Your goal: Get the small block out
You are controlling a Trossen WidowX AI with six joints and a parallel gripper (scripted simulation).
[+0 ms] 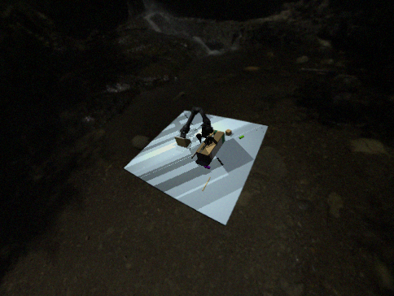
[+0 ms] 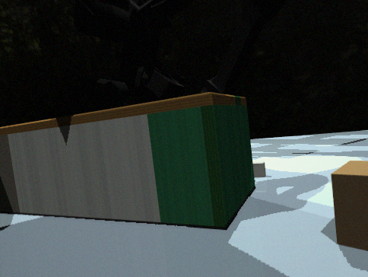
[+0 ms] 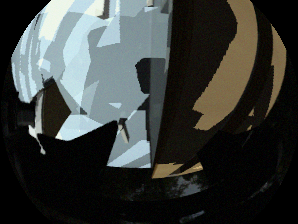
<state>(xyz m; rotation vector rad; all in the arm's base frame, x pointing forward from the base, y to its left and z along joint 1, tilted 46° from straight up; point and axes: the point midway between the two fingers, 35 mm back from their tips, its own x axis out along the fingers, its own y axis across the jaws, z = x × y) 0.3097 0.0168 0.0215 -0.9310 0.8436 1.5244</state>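
The tan block lies 50 mm ahead of my gripper tip and 20 mm to the right of it. From my gripper tip the other things lie so: box (30 mm ahead, 30 mm to the left, 20 mm below); then thin stick (260 mm ahead, 360 mm to the right, 80 mm below); then purple piece (160 mm ahead, 200 mm to the right, 80 mm below).
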